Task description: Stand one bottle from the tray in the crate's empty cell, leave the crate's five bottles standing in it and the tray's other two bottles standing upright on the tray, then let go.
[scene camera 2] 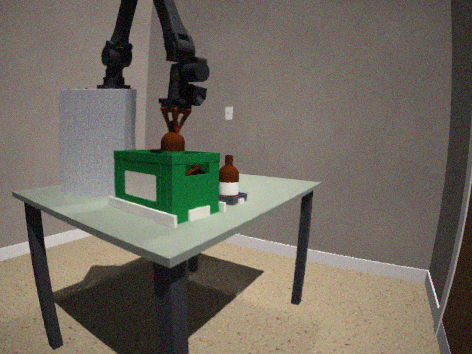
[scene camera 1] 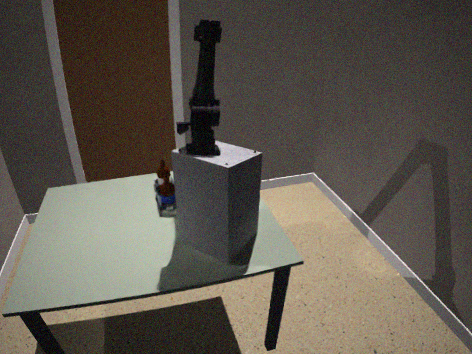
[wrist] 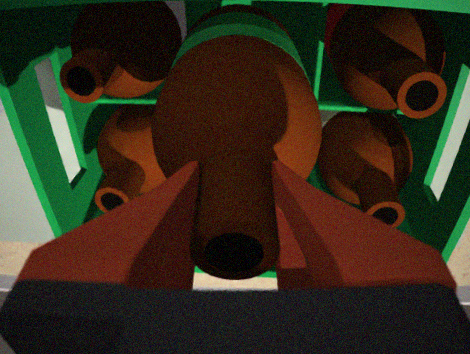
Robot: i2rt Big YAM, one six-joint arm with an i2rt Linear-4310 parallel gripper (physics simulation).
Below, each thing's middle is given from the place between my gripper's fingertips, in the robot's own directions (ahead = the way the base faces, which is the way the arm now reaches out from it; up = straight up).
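Scene:
There is a green-banded bottle point(wrist: 237, 97) here, and my hand is 40 mm above it.

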